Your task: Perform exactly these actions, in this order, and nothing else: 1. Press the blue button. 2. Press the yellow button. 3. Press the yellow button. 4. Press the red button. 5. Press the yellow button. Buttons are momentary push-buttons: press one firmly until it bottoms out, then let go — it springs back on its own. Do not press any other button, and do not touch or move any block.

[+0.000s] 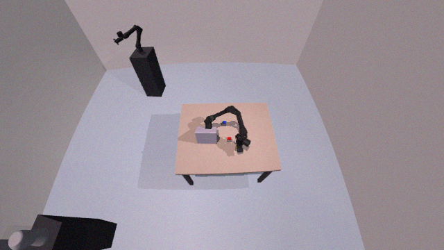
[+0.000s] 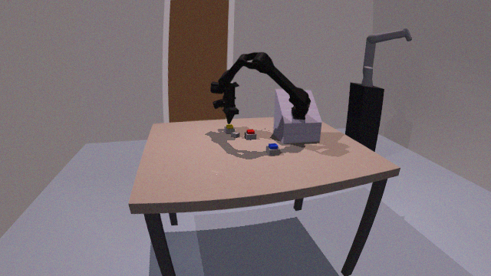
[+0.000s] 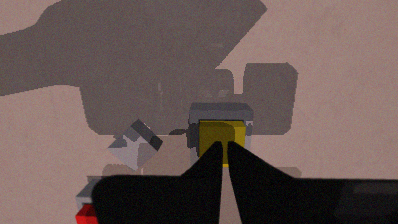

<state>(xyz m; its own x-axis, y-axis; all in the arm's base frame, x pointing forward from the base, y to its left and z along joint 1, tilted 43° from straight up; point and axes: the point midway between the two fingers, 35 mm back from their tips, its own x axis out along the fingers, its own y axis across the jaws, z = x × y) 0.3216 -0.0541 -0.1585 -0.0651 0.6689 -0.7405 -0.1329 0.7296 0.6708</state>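
Now: gripper tip 20 mm above the yellow button. The rest, counted from my gripper tip: blue button: 170 mm behind, 300 mm to the left, 10 mm below; red button: 100 mm behind, 100 mm to the left, 10 mm below; small grey block: 30 mm behind, 70 mm to the left, 40 mm below.
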